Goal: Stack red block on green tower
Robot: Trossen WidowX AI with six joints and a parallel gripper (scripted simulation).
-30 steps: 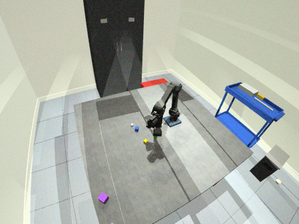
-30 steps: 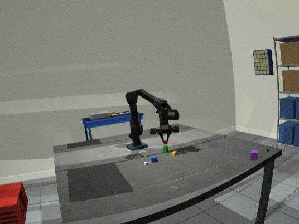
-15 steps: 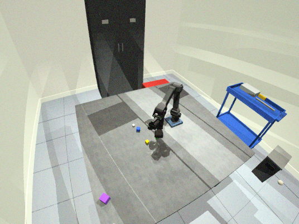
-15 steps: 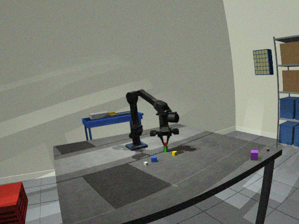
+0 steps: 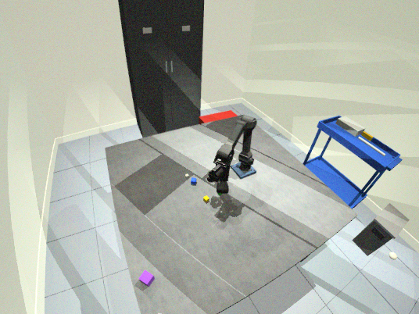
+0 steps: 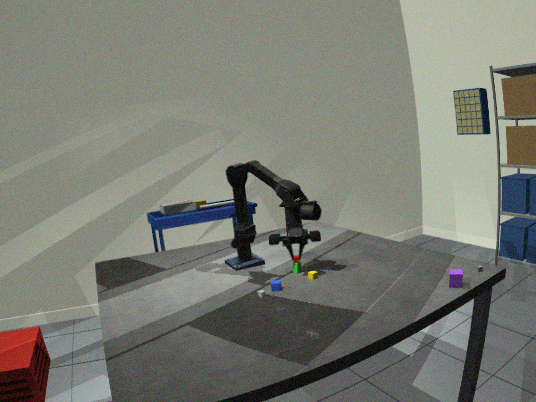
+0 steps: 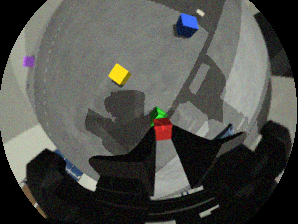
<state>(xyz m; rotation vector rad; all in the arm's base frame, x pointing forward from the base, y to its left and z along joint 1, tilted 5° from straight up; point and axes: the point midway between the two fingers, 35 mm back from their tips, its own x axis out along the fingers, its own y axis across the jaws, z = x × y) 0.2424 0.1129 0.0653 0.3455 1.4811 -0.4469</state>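
Right now the red block is right at my gripper tip. The rest, counted from my gripper tip: yellow cube (10 cm ahead, 1 cm to the left, 4 cm below); small white cube (13 cm ahead, 21 cm to the right, 4 cm below); blue cube (11 cm ahead, 14 cm to the right, 3 cm below).
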